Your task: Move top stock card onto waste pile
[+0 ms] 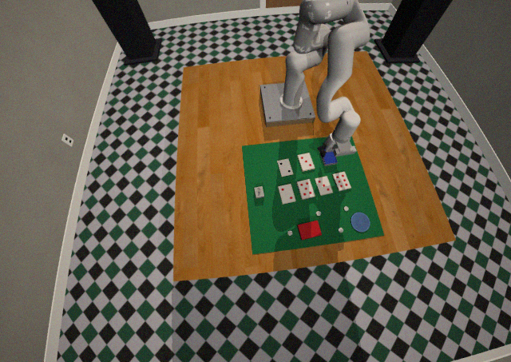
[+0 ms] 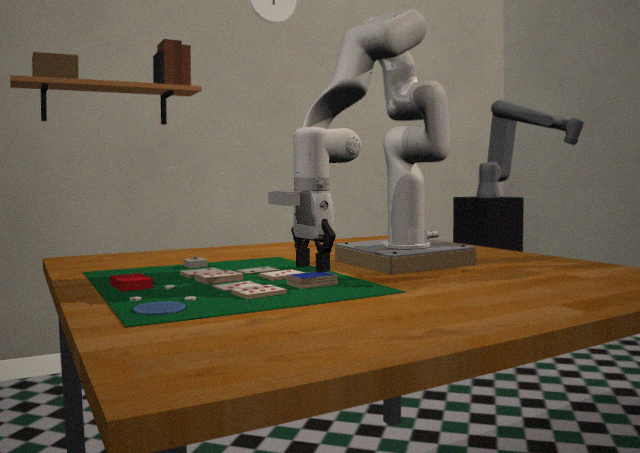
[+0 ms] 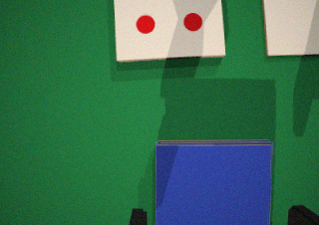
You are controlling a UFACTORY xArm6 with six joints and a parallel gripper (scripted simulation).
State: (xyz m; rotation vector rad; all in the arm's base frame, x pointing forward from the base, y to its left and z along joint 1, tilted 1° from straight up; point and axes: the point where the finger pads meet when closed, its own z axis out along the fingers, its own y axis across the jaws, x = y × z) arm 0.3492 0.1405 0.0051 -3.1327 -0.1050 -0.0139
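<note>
The black-pip card is 30 mm ahead of my hand, 230 mm to the right of it and 40 mm below it. The rest, counted from my hand: grey block: 150 mm ahead, 370 mm to the right, 30 mm below; red block: 350 mm ahead, 170 mm to the right, 40 mm below.
</note>
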